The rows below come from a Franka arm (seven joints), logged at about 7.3 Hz.
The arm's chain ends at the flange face. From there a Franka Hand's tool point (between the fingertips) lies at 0.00 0.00 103.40 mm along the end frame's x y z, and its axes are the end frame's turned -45 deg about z.
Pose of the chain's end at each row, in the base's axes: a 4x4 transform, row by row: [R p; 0 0 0 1], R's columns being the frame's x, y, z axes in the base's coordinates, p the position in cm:
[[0.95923, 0.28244, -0.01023, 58.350], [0.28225, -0.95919, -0.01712, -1.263], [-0.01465, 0.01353, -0.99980, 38.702], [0, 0, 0, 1]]
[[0.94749, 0.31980, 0.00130, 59.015], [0.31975, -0.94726, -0.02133, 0.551], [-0.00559, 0.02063, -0.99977, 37.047], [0, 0, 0, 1]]
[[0.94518, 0.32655, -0.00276, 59.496], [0.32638, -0.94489, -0.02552, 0.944], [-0.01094, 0.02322, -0.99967, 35.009], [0, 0, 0, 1]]
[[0.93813, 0.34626, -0.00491, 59.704], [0.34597, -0.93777, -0.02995, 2.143], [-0.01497, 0.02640, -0.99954, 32.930], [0, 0, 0, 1]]
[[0.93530, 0.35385, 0.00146, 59.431], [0.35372, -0.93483, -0.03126, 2.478], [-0.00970, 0.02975, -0.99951, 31.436], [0, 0, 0, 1]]
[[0.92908, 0.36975, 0.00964, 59.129], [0.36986, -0.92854, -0.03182, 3.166], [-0.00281, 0.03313, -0.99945, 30.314], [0, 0, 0, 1]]
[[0.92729, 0.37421, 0.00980, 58.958], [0.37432, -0.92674, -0.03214, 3.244], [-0.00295, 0.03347, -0.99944, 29.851], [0, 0, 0, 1]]
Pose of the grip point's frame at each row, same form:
[[0.47856, 0.87799, -0.01023, 58.244], [0.87783, -0.47867, -0.01712, -1.440], [-0.01993, -0.00079, -0.99980, 28.364], [0, 0, 0, 1]]
[[0.44384, 0.89611, 0.00130, 59.028], [0.89591, -0.44372, -0.02133, 0.330], [-0.01854, 0.01063, -0.99977, 26.709], [0, 0, 0, 1]]
[[0.43744, 0.89925, -0.00276, 59.467], [0.89892, -0.43735, -0.02552, 0.680], [-0.02415, 0.00868, -0.99967, 24.672], [0, 0, 0, 1]]
[[0.41852, 0.90820, -0.00491, 59.653], [0.90774, -0.41847, -0.02995, 1.833], [-0.02925, 0.00808, -0.99954, 22.595], [0, 0, 0, 1]]
[[0.41115, 0.91157, 0.00146, 59.446], [0.91114, -0.41091, -0.03126, 2.155], [-0.02790, 0.01418, -0.99951, 21.101], [0, 0, 0, 1]]
[[0.39551, 0.91841, 0.00964, 59.229], [0.91811, -0.39505, -0.03182, 2.837], [-0.02541, 0.02144, -0.99945, 19.980], [0, 0, 0, 1]]
[[0.39109, 0.92030, 0.00980, 59.059], [0.91999, -0.39062, -0.03214, 2.912], [-0.02575, 0.02158, -0.99944, 19.517], [0, 0, 0, 1]]

